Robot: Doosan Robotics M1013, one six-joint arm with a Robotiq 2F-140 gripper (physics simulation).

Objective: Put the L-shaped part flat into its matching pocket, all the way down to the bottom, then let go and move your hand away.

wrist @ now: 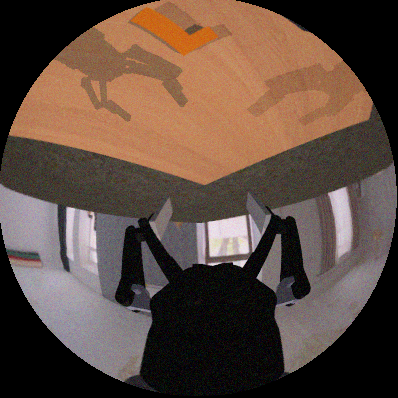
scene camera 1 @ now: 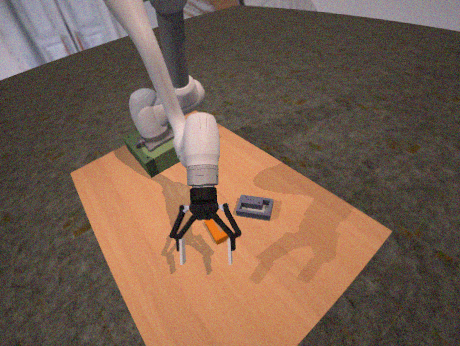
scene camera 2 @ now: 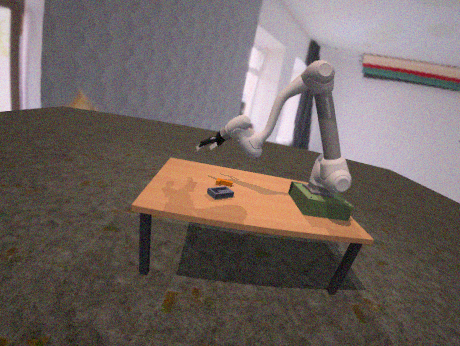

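Pixels of known places: gripper, fingertip midpoint: (wrist: pixel 208 202) (scene camera 1: pixel 206 263) (scene camera 2: pixel 204 148); arm's base, origin of the base link: (scene camera 1: pixel 157 137) (scene camera 2: pixel 317 191).
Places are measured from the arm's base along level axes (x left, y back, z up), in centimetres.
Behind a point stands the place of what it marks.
Observation:
The orange L-shaped part (scene camera 1: pixel 218 233) {z -7.3, x -10.2, y -67.6 cm} (scene camera 2: pixel 224 183) {z -9.1, x -8.8, y -64.6 cm} (wrist: pixel 181 41) {z -7.3, x -11.0, y -67.7 cm} lies flat on the table, apart from the pocket block; in scene camera 1 the gripper's linkage hides some of it. The dark grey-blue block (scene camera 1: pixel 255 217) {z -9.0, x 6.0, y -71.1 cm} (scene camera 2: pixel 220 195) {z -7.8, x 15.0, y -67.6 cm} with the pocket stands on the table beside the part, to its right in scene camera 1. A sliver of the block shows at the top edge of the wrist view. My gripper (scene camera 1: pixel 206 261) {z 9.5, x -23.3, y -83.2 cm} (scene camera 2: pixel 206 146) {z 9.5, x -23.3, y -83.2 cm} (wrist: pixel 208 202) {z 9.5, x -23.3, y -83.2 cm} is wide open and empty. It hangs well above the table, with its fingers tilted outward, not straight down.
The wooden table (scene camera 1: pixel 150 300) {z -10.3, x -43.2, y -71.1 cm} (scene camera 2: pixel 280 220) {z -10.3, x 30.0, y -33.1 cm} (wrist: pixel 200 150) {z -10.3, x -31.8, y -91.0 cm} carries both things. The green base block (scene camera 1: pixel 162 161) {z -4.4, x -6.4, y -15.2 cm} (scene camera 2: pixel 325 206) {z -2.2, x 19.3, y -2.1 cm} under the arm stands at the table's far end in scene camera 1. Shadows of the arm and gripper fall on the table top.

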